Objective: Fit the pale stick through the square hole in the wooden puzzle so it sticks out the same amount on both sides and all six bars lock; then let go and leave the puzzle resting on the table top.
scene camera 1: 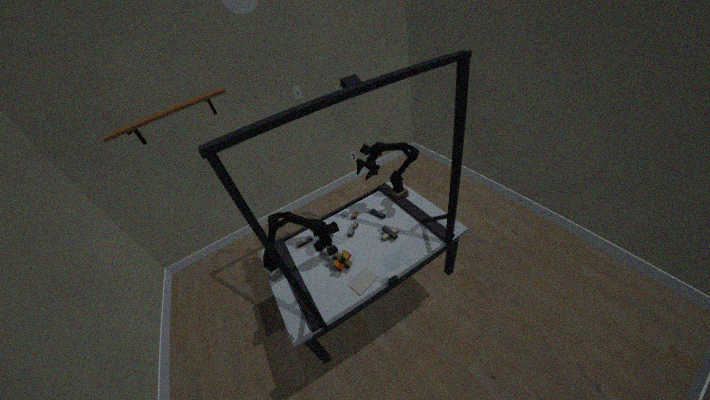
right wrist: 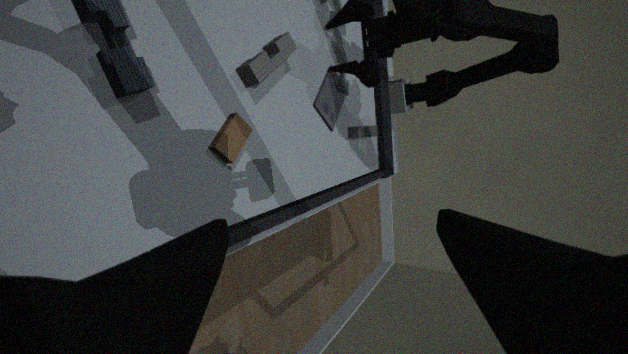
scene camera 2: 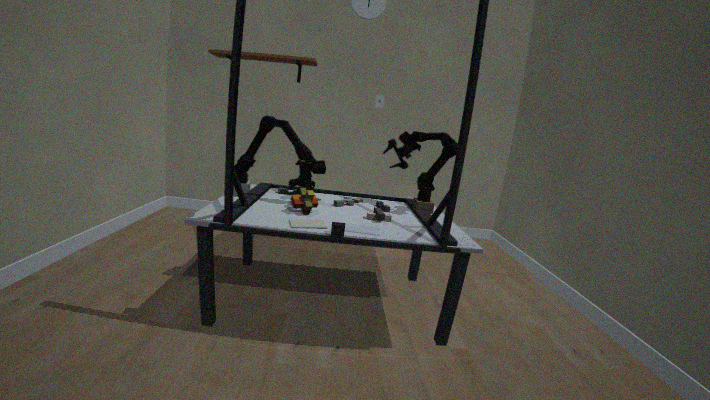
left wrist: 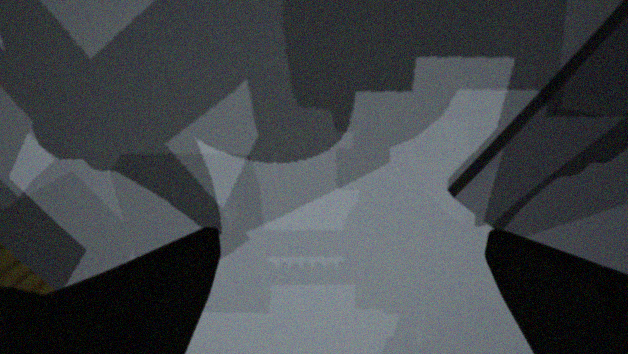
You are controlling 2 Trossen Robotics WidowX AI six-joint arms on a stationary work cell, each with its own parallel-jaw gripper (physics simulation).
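Pixels of known places: left gripper, fingertip midpoint: [right wrist: 327, 48] [left wrist: 354, 242]; right gripper, fingertip midpoint: [scene camera 1: 361, 177] [right wrist: 333, 225] [scene camera 2: 386, 161]; left arm's base at its link origin: [scene camera 1: 273, 266] [right wrist: 408, 94] [scene camera 2: 240, 182]; right arm's base at its link origin: [scene camera 1: 398, 189] [scene camera 2: 423, 200].
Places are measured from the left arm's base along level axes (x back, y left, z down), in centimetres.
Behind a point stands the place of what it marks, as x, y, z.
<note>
The orange and yellow-green wooden puzzle [scene camera 1: 342, 260] [scene camera 2: 305, 201] stands on the table's left part; a yellow edge, apparently the puzzle's [left wrist: 20, 275] @(-33.2, -24.8, 4.7), shows at the left of the left wrist view. I cannot tell which loose piece is the pale stick, or whether it is in the square hole. My left gripper [scene camera 1: 326, 247] @(-35.7, -14.3, 5.8) [scene camera 2: 301, 183] [left wrist: 354, 242] @(-35.7, -14.3, 5.8) [right wrist: 327, 48] @(-35.7, -14.3, 5.8) is open and empty, low over the table just behind the puzzle. My right gripper [scene camera 1: 363, 175] @(-80.7, -0.2, -18.4) [scene camera 2: 389, 159] @(-80.7, -0.2, -18.4) [right wrist: 333, 225] @(-80.7, -0.2, -18.4) is open and empty, raised high near the table's back right.
Crossed bars [scene camera 1: 389, 232] @(-67.5, -35.7, 2.2) [scene camera 2: 379, 215] @(-66.7, -40.4, 2.8), a dark bar [scene camera 1: 377, 213] @(-76.3, -16.2, 3.6) [right wrist: 122, 62] @(-77.5, -12.2, 3.6), a notched grey bar [scene camera 1: 353, 229] @(-54.6, -14.5, 3.7) [right wrist: 265, 60] @(-58.2, -11.7, 3.6) and a tan block [scene camera 1: 354, 215] @(-65.5, -3.0, 5.0) [right wrist: 231, 139] @(-66.7, -2.1, 5.0) lie on the table. A beige tile [scene camera 1: 363, 282] @(-32.9, -46.9, 6.0) [scene camera 2: 308, 224] @(-33.6, -47.8, 6.0) lies near the front. Frame posts [scene camera 1: 457, 145] @(-84.7, -67.5, -60.8) [scene camera 2: 232, 110] @(-2.2, -52.9, -36.9) stand at the sides.
</note>
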